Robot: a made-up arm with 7 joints.
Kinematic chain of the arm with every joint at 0, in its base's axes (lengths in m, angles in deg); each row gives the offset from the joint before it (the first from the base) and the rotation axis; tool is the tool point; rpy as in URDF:
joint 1: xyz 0 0 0.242 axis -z
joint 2: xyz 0 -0.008 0.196 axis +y
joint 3: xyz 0 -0.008 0.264 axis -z
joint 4: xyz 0 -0.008 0.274 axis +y
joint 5: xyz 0 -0.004 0.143 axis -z
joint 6: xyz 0 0 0.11 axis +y
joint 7: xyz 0 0 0.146 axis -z
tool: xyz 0 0 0 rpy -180 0 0
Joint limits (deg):
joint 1: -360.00..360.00
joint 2: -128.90..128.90
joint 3: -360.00..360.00
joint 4: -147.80..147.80
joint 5: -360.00..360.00
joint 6: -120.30..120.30
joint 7: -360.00..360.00
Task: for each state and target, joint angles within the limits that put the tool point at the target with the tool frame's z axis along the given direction. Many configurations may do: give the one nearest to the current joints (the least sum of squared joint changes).
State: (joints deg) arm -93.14 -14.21 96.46 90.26 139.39 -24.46 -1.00
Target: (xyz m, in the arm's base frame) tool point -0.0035 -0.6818 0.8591 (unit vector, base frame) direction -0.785 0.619 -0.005
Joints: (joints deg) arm -61.24 -46.38 115.65 48.24 148.38 -38.67 -1.00
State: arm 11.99 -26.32 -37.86 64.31 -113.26 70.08 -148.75
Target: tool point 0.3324 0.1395 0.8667 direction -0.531 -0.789 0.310
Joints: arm 16.26 2.04 -29.41 102.76 -78.03 41.01 -148.75
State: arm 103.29 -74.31 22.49 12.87 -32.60 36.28 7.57
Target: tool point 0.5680 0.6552 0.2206 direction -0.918 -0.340 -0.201
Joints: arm 126.82 -103.23 10.31 -15.77 -51.11 49.48 7.57
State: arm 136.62 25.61 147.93 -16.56 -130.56 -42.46 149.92
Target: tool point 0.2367 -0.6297 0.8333 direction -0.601 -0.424 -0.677
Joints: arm 82.69 59.71 148.26 -29.49 -106.70 -96.34 149.92
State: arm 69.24 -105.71 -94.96 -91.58 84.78 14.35 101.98
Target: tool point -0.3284 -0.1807 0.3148 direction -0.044 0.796 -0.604
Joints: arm 22.87 -126.30 -85.20 -136.81 79.04 20.17 101.98
